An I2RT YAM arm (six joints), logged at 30 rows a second.
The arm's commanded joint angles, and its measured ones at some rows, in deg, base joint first. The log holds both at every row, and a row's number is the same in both.
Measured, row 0:
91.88 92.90 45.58 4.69 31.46 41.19
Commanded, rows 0 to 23:
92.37 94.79 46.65 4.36 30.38 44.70
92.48 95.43 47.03 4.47 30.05 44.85
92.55 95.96 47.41 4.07 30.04 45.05
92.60 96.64 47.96 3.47 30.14 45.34
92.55 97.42 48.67 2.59 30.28 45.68
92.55 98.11 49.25 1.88 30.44 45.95
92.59 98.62 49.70 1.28 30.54 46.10
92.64 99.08 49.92 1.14 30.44 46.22
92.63 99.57 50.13 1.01 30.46 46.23
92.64 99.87 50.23 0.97 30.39 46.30
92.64 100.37 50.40 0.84 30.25 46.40
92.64 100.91 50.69 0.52 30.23 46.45
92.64 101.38 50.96 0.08 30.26 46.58
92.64 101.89 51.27 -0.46 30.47 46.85
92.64 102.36 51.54 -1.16 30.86 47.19
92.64 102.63 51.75 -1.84 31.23 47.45
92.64 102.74 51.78 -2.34 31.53 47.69
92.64 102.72 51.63 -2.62 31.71 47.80
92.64 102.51 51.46 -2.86 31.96 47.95
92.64 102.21 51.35 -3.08 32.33 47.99
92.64 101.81 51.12 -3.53 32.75 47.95
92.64 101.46 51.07 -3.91 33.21 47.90
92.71 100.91 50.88 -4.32 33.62 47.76
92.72 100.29 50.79 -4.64 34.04 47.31
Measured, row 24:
92.31 102.15 50.87 -0.78 32.45 47.05
